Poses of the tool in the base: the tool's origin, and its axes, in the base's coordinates. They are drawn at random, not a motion.
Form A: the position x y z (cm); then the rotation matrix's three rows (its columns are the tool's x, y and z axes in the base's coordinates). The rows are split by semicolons.
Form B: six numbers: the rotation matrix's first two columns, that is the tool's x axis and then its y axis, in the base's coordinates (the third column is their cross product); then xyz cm. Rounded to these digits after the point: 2 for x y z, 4 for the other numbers.
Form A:
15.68, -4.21, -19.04; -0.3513, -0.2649, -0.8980; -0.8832, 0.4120, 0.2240; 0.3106, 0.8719, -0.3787
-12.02, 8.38, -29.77; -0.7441, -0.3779, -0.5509; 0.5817, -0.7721, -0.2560; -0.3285, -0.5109, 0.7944
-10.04, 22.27, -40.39; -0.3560, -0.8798, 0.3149; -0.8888, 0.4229, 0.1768; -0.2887, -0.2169, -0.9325
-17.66, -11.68, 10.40; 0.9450, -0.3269, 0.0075; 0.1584, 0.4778, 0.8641; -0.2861, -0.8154, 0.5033
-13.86, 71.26, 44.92; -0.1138, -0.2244, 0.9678; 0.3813, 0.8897, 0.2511; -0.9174, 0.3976, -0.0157
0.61, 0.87, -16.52; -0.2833, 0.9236, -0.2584; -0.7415, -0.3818, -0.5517; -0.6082, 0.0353, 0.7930
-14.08, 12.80, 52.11; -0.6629, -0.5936, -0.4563; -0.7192, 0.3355, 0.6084; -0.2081, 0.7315, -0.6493
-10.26, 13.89, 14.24; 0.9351, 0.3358, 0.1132; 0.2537, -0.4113, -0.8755; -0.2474, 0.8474, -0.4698
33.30, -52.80, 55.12; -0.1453, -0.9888, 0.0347; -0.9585, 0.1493, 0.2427; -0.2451, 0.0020, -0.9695
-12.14, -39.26, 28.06; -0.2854, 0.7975, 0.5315; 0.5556, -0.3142, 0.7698; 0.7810, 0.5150, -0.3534
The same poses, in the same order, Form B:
-0.3513, -0.8832, 0.3106, -0.2649, 0.4120, 0.8719, 15.68, -4.21, -19.04
-0.7441, 0.5817, -0.3285, -0.3779, -0.7721, -0.5109, -12.02, 8.38, -29.77
-0.3560, -0.8888, -0.2887, -0.8798, 0.4229, -0.2169, -10.04, 22.27, -40.39
0.9450, 0.1584, -0.2861, -0.3269, 0.4778, -0.8154, -17.66, -11.68, 10.40
-0.1138, 0.3813, -0.9174, -0.2244, 0.8897, 0.3976, -13.86, 71.26, 44.92
-0.2833, -0.7415, -0.6082, 0.9236, -0.3818, 0.0353, 0.61, 0.87, -16.52
-0.6629, -0.7192, -0.2081, -0.5936, 0.3355, 0.7315, -14.08, 12.80, 52.11
0.9351, 0.2537, -0.2474, 0.3358, -0.4113, 0.8474, -10.26, 13.89, 14.24
-0.1453, -0.9585, -0.2451, -0.9888, 0.1493, 0.0020, 33.30, -52.80, 55.12
-0.2854, 0.5556, 0.7810, 0.7975, -0.3142, 0.5150, -12.14, -39.26, 28.06

